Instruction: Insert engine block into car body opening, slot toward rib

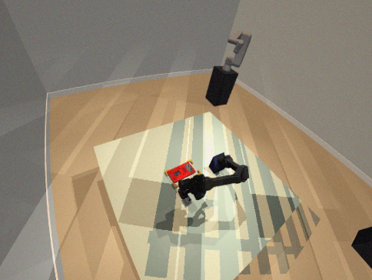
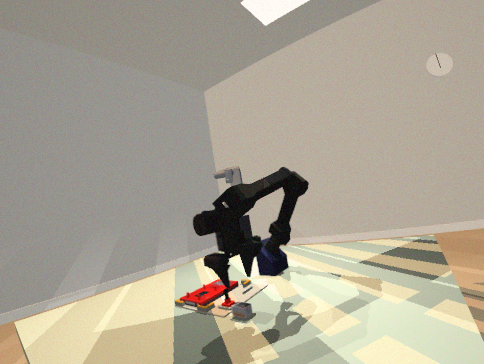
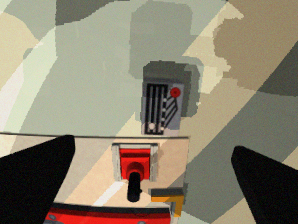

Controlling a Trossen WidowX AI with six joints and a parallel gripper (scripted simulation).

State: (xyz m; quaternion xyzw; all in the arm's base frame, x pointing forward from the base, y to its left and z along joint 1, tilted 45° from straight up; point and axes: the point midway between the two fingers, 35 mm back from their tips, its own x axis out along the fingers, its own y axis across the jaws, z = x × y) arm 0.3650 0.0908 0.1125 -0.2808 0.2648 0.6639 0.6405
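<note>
The grey engine block lies 80 mm below my gripper tip.
</note>
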